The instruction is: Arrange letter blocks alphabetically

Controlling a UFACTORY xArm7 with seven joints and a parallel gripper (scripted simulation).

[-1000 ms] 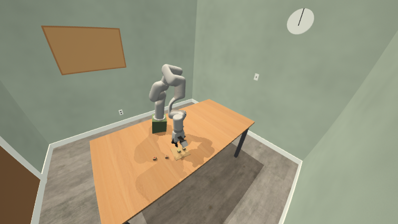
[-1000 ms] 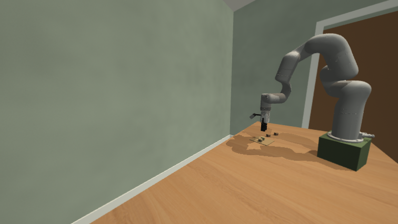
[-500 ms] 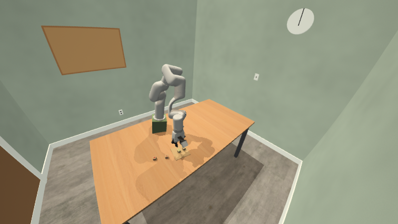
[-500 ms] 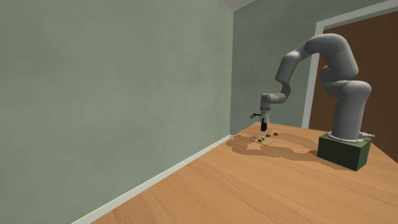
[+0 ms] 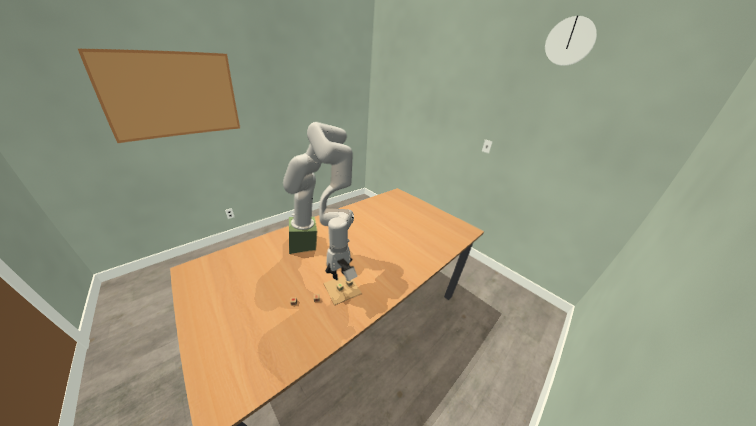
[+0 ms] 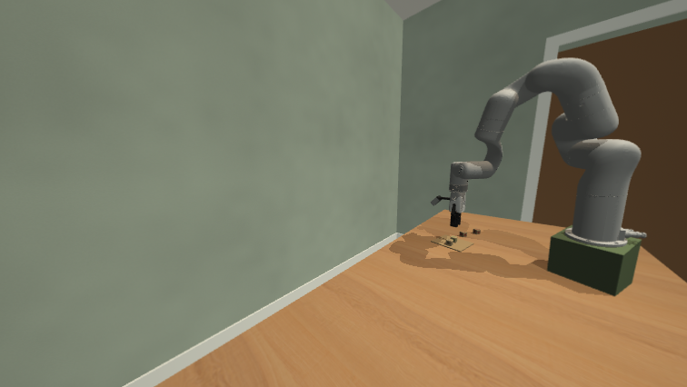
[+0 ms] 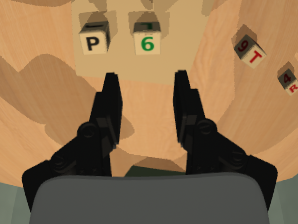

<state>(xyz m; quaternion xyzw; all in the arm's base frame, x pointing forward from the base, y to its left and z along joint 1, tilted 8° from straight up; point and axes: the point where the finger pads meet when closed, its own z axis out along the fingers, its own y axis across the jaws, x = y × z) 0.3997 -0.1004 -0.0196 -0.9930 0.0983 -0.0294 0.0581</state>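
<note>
My gripper is now 90 mm above the green-topped block. From my hand the other things lie so: tan mat (10 mm ahead, 10 mm to the left, 110 mm below).
</note>
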